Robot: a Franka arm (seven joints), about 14 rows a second.
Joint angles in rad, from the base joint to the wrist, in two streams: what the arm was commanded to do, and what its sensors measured. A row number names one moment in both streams.
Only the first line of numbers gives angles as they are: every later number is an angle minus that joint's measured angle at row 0.
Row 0, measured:
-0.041, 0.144, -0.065, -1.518, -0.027, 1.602, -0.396
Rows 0 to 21, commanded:
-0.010, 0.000, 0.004, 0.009, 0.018, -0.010, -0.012
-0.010, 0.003, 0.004, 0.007, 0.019, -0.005, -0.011
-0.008, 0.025, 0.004, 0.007, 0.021, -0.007, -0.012
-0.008, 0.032, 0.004, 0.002, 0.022, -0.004, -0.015
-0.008, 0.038, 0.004, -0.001, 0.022, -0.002, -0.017
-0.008, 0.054, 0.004, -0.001, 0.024, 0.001, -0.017
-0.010, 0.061, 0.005, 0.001, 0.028, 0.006, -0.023
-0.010, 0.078, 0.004, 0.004, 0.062, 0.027, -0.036
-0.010, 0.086, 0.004, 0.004, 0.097, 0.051, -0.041
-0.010, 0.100, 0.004, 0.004, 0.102, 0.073, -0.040
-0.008, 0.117, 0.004, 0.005, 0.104, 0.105, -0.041
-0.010, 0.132, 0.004, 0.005, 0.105, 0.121, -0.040
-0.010, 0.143, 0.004, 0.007, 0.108, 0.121, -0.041
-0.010, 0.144, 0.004, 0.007, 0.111, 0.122, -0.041
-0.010, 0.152, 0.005, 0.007, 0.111, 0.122, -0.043
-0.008, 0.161, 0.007, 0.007, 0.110, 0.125, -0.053
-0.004, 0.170, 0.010, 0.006, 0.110, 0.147, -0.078
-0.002, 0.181, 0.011, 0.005, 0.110, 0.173, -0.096
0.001, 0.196, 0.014, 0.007, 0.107, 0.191, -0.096
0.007, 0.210, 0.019, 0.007, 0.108, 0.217, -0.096
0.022, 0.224, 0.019, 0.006, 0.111, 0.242, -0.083
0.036, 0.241, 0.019, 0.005, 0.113, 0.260, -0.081
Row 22, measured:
0.014, 0.209, 0.016, -0.006, 0.096, 0.227, -0.075
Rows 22 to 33, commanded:
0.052, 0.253, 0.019, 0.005, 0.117, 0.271, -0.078
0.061, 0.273, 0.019, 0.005, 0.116, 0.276, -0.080
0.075, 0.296, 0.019, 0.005, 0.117, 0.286, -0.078
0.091, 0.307, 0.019, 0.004, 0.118, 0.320, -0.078
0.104, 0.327, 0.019, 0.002, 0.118, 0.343, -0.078
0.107, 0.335, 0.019, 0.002, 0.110, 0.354, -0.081
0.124, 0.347, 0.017, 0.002, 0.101, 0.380, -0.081
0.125, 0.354, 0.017, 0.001, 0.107, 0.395, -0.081
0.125, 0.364, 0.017, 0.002, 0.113, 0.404, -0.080
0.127, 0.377, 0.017, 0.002, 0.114, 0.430, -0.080
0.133, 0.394, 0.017, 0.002, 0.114, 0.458, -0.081
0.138, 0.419, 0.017, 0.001, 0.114, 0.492, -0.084
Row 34, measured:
0.125, 0.381, 0.023, -0.007, 0.101, 0.442, -0.075
